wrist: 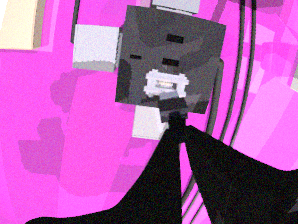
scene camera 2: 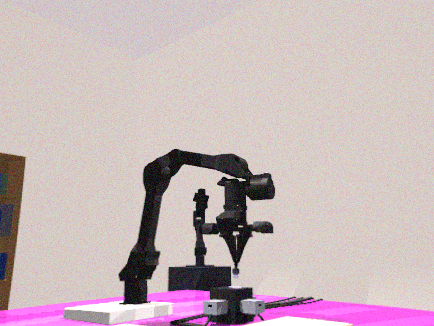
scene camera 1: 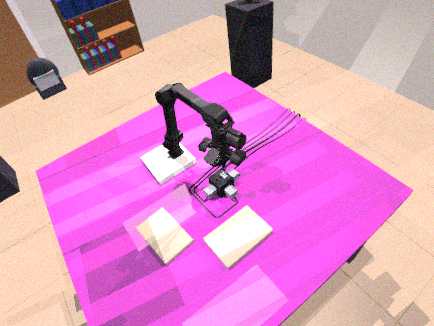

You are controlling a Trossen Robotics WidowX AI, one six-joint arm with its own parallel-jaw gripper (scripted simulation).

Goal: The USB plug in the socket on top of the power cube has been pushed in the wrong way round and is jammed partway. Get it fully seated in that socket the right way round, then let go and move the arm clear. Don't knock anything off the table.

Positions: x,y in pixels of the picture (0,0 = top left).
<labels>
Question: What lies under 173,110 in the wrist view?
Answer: A USB plug.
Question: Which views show my gripper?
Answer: The wrist view, scene camera 2 and scene camera 1: all of them.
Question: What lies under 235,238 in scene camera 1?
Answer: A slab.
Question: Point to a slab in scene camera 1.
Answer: At 168,239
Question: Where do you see a power cube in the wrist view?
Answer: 174,44
</labels>
